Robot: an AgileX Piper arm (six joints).
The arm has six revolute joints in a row. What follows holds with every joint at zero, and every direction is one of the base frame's. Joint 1 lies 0.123 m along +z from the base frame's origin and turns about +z. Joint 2 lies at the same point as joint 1 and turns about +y. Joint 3 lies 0.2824 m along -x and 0.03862 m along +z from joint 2 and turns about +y. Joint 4 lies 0.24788 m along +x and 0.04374 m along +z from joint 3 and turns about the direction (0.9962, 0, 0.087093). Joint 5 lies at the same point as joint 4 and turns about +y. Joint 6 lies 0.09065 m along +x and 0.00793 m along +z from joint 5 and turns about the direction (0.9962, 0, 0.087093). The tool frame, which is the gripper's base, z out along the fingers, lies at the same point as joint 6; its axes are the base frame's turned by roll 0, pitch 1.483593 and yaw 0 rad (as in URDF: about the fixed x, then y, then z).
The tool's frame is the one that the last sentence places.
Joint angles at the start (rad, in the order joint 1, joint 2, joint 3, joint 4, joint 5, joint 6): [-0.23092 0.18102 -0.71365 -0.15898 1.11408 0.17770]
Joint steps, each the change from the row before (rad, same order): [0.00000 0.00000 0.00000 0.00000 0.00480 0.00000]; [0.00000 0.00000 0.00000 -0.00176 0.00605 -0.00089]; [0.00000 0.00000 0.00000 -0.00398 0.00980 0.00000]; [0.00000 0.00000 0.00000 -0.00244 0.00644 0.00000]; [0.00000 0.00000 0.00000 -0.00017 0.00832 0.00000]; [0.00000 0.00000 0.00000 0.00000 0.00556 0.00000]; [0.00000 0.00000 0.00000 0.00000 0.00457 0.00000]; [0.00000 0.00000 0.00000 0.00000 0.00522 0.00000]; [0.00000 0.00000 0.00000 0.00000 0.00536 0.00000]
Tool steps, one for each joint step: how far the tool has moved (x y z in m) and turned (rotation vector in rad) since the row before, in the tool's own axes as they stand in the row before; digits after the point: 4 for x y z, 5 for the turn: [0.0004 -0.0001 0.0000 0.00085 0.00472 0.00000]; [0.0005 -0.0002 0.0000 0.00263 0.00568 -0.00165]; [0.0008 -0.0005 0.0000 0.00527 0.00901 -0.00170]; [0.0005 -0.0003 0.0000 0.00331 0.00595 -0.00102]; [0.0007 -0.0001 0.0000 0.00162 0.00816 -0.00007]; [0.0005 -0.0001 0.0000 0.00098 0.00547 0.00000]; [0.0004 -0.0001 0.0000 0.00080 0.00450 0.00000]; [0.0005 -0.0001 0.0000 0.00092 0.00514 0.00000]; [0.0005 -0.0001 0.0000 0.00094 0.00528 0.00000]
